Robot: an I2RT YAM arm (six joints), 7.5 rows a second.
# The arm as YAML. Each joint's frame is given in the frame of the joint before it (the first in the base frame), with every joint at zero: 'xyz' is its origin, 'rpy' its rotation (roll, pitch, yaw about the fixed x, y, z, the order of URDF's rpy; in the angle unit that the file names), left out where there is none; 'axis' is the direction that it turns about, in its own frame. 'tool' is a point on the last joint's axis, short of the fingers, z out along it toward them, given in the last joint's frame.
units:
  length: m
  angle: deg
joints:
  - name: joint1
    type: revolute
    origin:
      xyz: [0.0, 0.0, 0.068]
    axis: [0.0, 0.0, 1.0]
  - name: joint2
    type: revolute
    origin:
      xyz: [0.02, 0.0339, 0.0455]
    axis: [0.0, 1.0, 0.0]
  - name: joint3
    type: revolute
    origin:
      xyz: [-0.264, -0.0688, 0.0]
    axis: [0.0, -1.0, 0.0]
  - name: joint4
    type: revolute
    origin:
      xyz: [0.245, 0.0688, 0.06]
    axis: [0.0, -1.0, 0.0]
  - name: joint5
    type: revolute
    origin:
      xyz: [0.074, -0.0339, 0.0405]
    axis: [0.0, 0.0, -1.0]
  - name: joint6
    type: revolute
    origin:
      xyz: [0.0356, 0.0, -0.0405]
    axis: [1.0, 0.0, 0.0]
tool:
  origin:
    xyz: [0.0, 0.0, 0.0]
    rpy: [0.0, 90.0, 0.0]
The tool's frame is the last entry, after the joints.
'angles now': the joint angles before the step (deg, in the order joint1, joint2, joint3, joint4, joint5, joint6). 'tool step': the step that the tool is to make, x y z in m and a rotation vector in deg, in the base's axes. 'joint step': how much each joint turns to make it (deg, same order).
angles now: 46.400 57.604 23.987 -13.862 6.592 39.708
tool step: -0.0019 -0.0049 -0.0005 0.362 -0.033 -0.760
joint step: -0.637 -1.645 -0.844 -0.546 -0.084 0.246
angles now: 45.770 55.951 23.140 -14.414 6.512 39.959
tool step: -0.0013 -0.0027 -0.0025 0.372 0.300 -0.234
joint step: -0.388 -0.691 -0.865 0.206 -0.453 0.211
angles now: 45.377 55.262 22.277 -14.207 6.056 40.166
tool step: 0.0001 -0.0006 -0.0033 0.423 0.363 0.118
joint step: -0.289 0.270 -0.701 1.007 -0.684 0.080
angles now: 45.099 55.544 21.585 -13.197 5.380 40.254
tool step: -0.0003 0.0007 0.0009 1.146 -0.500 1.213
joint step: -0.005 -0.425 -0.313 1.100 -1.168 -0.574
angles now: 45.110 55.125 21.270 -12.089 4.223 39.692
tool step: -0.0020 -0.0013 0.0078 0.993 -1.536 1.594
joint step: -0.011 -2.382 0.434 -0.935 -0.861 -1.412
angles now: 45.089 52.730 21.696 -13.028 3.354 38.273
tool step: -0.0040 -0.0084 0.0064 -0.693 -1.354 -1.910
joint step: -0.640 -3.912 0.107 -3.533 1.917 -0.164
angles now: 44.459 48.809 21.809 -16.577 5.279 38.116
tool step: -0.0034 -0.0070 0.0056 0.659 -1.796 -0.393
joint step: -0.879 -3.759 -0.318 -1.607 0.167 -0.903
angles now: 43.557 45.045 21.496 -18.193 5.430 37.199
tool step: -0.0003 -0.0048 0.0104 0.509 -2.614 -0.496
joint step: -1.062 -2.706 0.944 -1.249 0.487 -1.448
